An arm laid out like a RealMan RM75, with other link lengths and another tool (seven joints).
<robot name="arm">
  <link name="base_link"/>
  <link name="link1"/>
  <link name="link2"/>
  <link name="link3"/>
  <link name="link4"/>
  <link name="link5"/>
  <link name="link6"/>
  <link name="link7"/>
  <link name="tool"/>
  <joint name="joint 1" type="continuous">
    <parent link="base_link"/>
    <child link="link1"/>
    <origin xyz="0 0 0.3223" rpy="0 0 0"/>
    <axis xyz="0 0 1"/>
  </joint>
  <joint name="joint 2" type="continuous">
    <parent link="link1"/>
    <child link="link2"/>
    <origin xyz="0 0 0" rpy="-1.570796 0 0"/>
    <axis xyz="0 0 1"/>
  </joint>
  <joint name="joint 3" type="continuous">
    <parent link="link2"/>
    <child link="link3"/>
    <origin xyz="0 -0.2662 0" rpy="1.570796 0 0"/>
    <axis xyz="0 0 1"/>
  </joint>
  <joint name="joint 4" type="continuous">
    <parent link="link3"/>
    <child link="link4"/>
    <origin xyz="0 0 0" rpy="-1.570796 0 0"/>
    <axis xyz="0 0 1"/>
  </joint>
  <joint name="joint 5" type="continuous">
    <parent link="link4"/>
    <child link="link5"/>
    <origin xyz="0 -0.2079 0" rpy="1.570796 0 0"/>
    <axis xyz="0 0 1"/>
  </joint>
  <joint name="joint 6" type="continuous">
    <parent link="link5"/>
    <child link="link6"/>
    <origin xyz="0 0 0" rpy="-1.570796 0 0"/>
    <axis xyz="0 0 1"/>
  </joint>
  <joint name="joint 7" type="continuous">
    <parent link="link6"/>
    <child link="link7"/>
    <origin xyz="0 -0.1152 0" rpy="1.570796 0 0"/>
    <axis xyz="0 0 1"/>
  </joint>
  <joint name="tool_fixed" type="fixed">
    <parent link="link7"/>
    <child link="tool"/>
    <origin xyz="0.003 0.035 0.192" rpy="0.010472 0 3.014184"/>
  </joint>
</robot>
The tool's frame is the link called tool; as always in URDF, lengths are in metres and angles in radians. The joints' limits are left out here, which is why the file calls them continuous.
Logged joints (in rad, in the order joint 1, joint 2, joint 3, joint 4, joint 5, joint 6, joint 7), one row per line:
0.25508, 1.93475, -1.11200, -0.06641, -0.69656, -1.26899, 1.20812
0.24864, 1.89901, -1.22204, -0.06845, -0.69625, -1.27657, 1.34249
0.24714, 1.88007, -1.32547, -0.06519, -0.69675, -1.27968, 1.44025
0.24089, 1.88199, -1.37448, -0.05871, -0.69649, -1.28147, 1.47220
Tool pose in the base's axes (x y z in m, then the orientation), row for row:
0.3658, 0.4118, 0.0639, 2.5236, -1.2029, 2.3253
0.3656, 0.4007, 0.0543, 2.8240, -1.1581, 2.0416
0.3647, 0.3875, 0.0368, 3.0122, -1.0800, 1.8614
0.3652, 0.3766, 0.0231, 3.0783, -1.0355, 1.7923
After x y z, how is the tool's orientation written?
As angles about the fixed x, y, z axes (roll, pitch, yaw), in radians.
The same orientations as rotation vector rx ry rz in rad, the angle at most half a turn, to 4 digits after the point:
-1.1909, -1.6547, -1.1259
-1.2845, -1.6746, -1.0039
-1.3745, -1.7036, -0.8968
-1.4238, -1.7157, -0.8482

